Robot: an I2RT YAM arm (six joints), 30 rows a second.
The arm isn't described. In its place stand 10 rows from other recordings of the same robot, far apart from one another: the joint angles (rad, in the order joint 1, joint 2, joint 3, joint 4, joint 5, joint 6), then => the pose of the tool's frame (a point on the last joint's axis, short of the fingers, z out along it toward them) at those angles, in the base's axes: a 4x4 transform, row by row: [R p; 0 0 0 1], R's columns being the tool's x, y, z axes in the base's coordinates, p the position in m.
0.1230 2.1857 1.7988 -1.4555 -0.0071 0.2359 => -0.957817 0.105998 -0.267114 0.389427; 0.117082 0.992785 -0.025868 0.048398; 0.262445 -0.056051 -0.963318 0.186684; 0 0 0 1
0.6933 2.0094 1.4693 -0.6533 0.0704 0.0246 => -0.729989 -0.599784 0.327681 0.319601; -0.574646 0.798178 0.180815 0.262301; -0.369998 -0.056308 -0.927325 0.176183; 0 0 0 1
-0.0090 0.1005 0.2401 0.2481 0.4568 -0.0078 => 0.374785 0.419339 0.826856 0.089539; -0.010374 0.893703 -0.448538 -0.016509; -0.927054 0.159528 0.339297 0.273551; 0 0 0 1
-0.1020 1.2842 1.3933 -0.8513 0.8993 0.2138 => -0.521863 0.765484 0.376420 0.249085; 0.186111 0.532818 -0.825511 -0.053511; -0.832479 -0.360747 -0.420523 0.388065; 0 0 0 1
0.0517 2.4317 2.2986 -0.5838 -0.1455 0.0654 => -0.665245 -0.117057 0.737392 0.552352; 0.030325 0.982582 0.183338 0.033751; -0.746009 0.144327 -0.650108 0.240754; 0 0 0 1
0.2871 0.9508 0.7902 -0.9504 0.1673 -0.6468 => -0.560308 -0.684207 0.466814 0.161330; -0.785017 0.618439 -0.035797 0.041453; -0.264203 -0.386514 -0.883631 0.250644; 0 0 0 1
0.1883 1.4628 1.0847 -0.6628 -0.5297 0.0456 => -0.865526 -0.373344 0.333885 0.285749; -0.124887 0.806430 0.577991 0.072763; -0.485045 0.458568 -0.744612 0.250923; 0 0 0 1
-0.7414 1.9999 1.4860 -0.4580 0.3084 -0.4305 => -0.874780 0.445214 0.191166 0.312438; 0.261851 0.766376 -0.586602 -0.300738; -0.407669 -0.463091 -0.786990 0.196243; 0 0 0 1
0.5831 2.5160 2.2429 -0.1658 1.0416 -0.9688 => -0.509384 -0.080402 0.856775 0.492199; -0.834451 0.289442 -0.468950 0.287845; -0.210283 -0.953813 -0.214529 0.220706; 0 0 0 1
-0.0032 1.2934 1.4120 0.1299 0.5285 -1.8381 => -0.539018 0.107391 0.835420 0.285347; -0.831176 -0.228440 -0.506914 -0.018864; 0.136405 -0.967617 0.212394 0.481737; 0 0 0 1
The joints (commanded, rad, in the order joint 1, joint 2, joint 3, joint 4, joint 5, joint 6), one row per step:
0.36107, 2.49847, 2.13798, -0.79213, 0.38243, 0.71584
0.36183, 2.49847, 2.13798, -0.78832, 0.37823, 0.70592
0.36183, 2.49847, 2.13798, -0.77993, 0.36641, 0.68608
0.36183, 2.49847, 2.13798, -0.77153, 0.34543, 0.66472
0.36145, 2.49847, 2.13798, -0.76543, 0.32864, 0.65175
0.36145, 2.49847, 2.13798, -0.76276, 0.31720, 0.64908
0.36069, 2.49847, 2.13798, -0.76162, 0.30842, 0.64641
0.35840, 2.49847, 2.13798, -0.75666, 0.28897, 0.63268
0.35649, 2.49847, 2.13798, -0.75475, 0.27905, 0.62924
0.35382, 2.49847, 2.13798, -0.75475, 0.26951, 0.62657
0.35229, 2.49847, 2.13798, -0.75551, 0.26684, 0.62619
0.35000, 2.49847, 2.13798, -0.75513, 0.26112, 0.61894
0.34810, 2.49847, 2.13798, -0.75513, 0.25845, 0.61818
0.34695, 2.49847, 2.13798, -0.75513, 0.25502, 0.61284
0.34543, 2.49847, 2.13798, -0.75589, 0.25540, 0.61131
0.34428, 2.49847, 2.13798, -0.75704, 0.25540, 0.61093
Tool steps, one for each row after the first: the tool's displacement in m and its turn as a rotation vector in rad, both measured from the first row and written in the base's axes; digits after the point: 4 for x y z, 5 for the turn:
0.0002, 0.0006, 0.0001, 0.00012, -0.00009, 0.01088
0.0009, 0.0013, 0.0003, 0.00345, -0.00010, 0.03260
0.0015, 0.0023, 0.0005, 0.01375, 0.00264, 0.05958
0.0020, 0.0029, 0.0006, 0.02372, 0.00429, 0.07745
0.0022, 0.0034, 0.0006, 0.03304, 0.00557, 0.08467
0.0023, 0.0033, 0.0006, 0.03960, 0.00749, 0.08999
0.0030, 0.0030, 0.0006, 0.05103, 0.01062, 0.10797
0.0035, 0.0024, 0.0006, 0.05841, 0.01209, 0.11338
0.0039, 0.0014, 0.0005, 0.06529, 0.01508, 0.11716
0.0040, 0.0007, 0.0005, 0.06718, 0.01655, 0.11710
0.0044, -0.0002, 0.0004, 0.06867, 0.01882, 0.12355
0.0047, -0.0011, 0.0004, 0.07061, 0.01959, 0.12347
0.0049, -0.0015, 0.0004, 0.07096, 0.02130, 0.12841
0.0051, -0.0023, 0.0004, 0.06969, 0.02211, 0.12801
0.0052, -0.0030, 0.0003, 0.06920, 0.02323, 0.12715

